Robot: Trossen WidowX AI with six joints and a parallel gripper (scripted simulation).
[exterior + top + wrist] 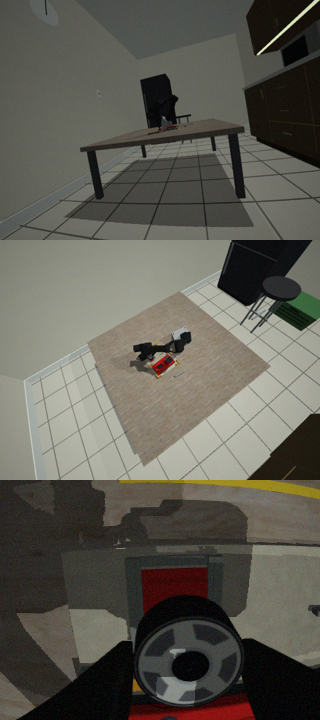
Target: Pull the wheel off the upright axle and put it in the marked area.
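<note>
My gripper tip is now right at the small wheel. The rest, counted from my gripper tip: small grey bar: 150 mm behind, 260 mm to the left, 50 mm below.
</note>
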